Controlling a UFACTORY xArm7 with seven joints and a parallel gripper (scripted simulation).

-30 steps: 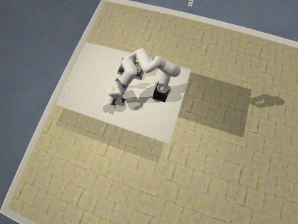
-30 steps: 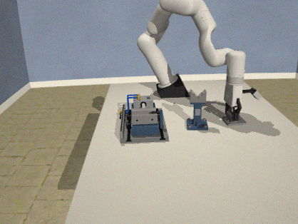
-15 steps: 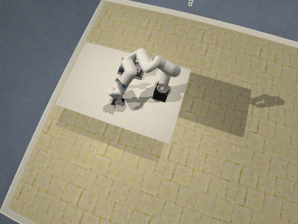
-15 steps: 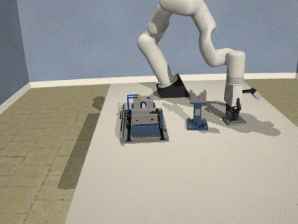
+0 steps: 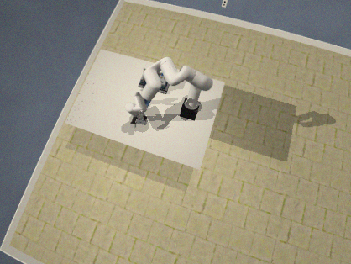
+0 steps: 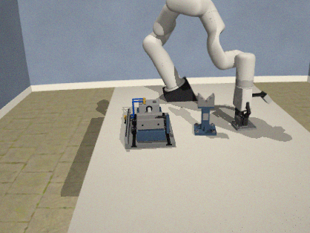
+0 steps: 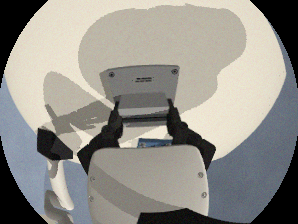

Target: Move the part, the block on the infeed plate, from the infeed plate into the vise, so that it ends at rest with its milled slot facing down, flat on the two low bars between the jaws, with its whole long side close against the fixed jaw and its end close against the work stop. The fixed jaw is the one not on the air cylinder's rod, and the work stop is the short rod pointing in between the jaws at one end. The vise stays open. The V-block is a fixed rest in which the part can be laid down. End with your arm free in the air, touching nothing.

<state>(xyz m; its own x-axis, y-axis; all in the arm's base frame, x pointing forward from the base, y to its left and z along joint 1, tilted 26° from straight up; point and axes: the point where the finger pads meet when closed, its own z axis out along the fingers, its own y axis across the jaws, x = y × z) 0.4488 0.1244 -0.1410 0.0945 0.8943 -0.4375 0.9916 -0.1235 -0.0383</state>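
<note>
Right now my hand is 3 cm above the infeed plate and 1 cm to the right of it. Also, from my hand: V-block post 17 cm to the right, 3 cm above; part right at my hand; air cylinder 38 cm to the right, 16 cm behind, 5 cm above.
</note>
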